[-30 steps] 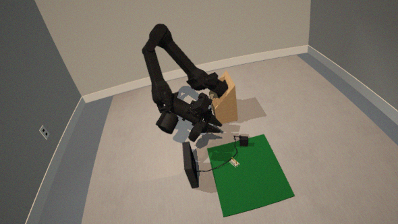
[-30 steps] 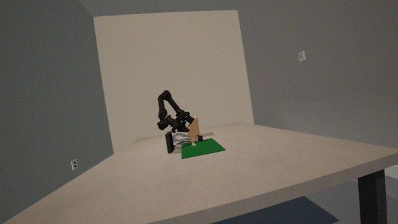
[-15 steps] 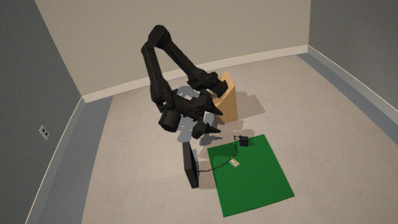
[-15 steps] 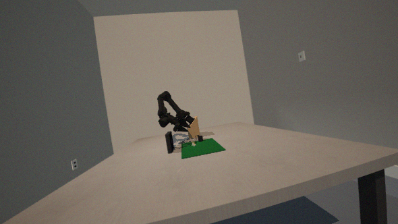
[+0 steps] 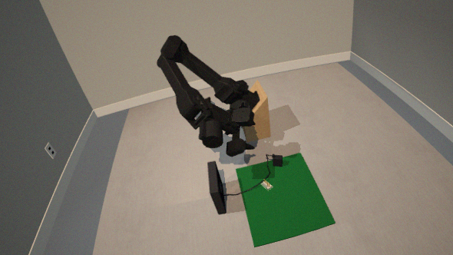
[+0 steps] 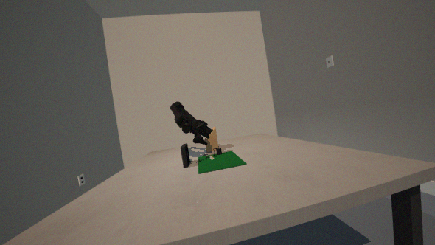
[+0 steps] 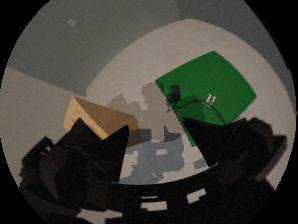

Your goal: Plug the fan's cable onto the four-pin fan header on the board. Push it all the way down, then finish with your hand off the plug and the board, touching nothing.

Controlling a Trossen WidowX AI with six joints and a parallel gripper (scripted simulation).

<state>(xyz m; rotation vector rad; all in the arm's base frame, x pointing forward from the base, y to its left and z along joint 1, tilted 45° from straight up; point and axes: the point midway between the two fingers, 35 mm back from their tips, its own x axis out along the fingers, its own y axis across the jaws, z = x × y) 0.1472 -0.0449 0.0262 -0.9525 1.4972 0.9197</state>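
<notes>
My gripper tip is now 70 mm short of the black plug, 70 mm above it and 60 mm to the right of it. Round my gripper tip: green board (190 mm ahead, 110 mm below, 40 mm to the left); black fan (160 mm ahead, 140 mm to the right, 40 mm below); four-pin fan header (150 mm ahead, 100 mm below, 10 mm to the left).
</notes>
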